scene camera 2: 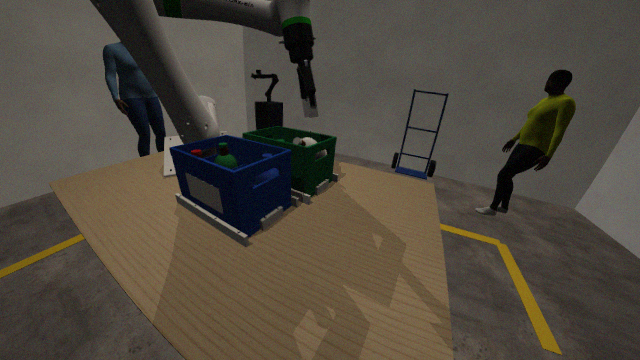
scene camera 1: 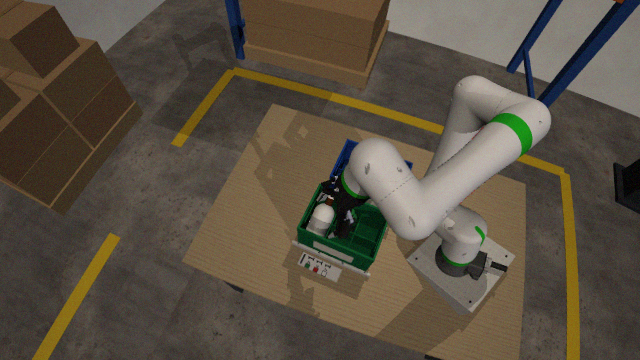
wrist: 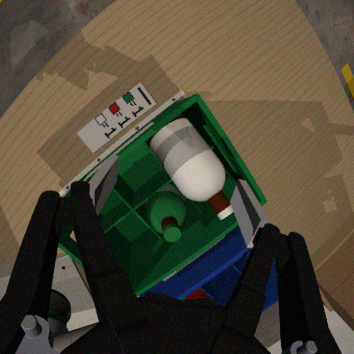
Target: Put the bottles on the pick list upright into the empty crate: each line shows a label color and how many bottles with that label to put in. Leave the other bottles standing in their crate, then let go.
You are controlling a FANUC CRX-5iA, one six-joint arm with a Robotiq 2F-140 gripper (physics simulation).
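Seen in the pictures: gripper, fingertip midpoint: (scene camera 2: 311, 117) (scene camera 1: 326, 217) (wrist: 176, 179); arm's base, origin of the base link: (scene camera 1: 454, 259).
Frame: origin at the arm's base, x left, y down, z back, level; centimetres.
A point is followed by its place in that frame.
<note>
The green crate (scene camera 1: 362, 259) {y -9.0, x 19.2, z -32.2 cm} (scene camera 2: 312, 172) {y -4.1, x 5.9, z -57.1 cm} (wrist: 232, 150) {y -12.8, x 12.4, z -56.3 cm} has inner dividers. A large white bottle (scene camera 1: 322, 217) {y -12.2, x 13.4, z -50.5 cm} (scene camera 2: 309, 142) {y -12.3, x 9.2, z -53.0 cm} (wrist: 192, 160) {y -11.8, x 14.0, z -51.2 cm} leans at a slant in it, its brown neck toward the blue crate (scene camera 1: 342, 157) {y -7.0, x -15.6, z -56.3 cm} (scene camera 2: 270, 200) {y -1.6, x -11.0, z -56.4 cm} (wrist: 200, 265) {y -9.7, x -3.4, z -42.9 cm}. A green bottle (wrist: 167, 210) {y -7.8, x 8.2, z -44.0 cm} stands in a neighboring compartment. My gripper (scene camera 1: 334, 211) {y -19.1, x 15.7, z -48.3 cm} (scene camera 2: 310, 107) {y -19.1, x 15.7, z -48.3 cm} (wrist: 176, 179) {y -19.1, x 15.7, z -48.3 cm} is open and empty above the green crate. In the blue crate, a green bottle (scene camera 2: 227, 160) {y -7.0, x -9.8, z -36.3 cm}, a red cap (scene camera 2: 196, 152) {y -11.5, x -18.3, z -35.6 cm} and a blue cap (scene camera 2: 268, 156) {y -11.6, x -7.5, z -52.5 cm} show; the arm hides much of this crate in scene camera 1.
The pick list (scene camera 1: 320, 267) {y 4.5, x 25.0, z -44.3 cm} (wrist: 116, 117) {y 4.5, x 24.8, z -44.8 cm} shows white, red and green squares; its count marks are too small to read. Pale rails (scene camera 2: 212, 219) {y 2.1, x -22.7, z -47.6 cm} edge the crates on the wooden table (scene camera 1: 240, 210) {y 4.6, x 20.3, z -83.4 cm}. A hand truck (scene camera 2: 421, 130) and a person in yellow (scene camera 2: 540, 125) stand beyond.
</note>
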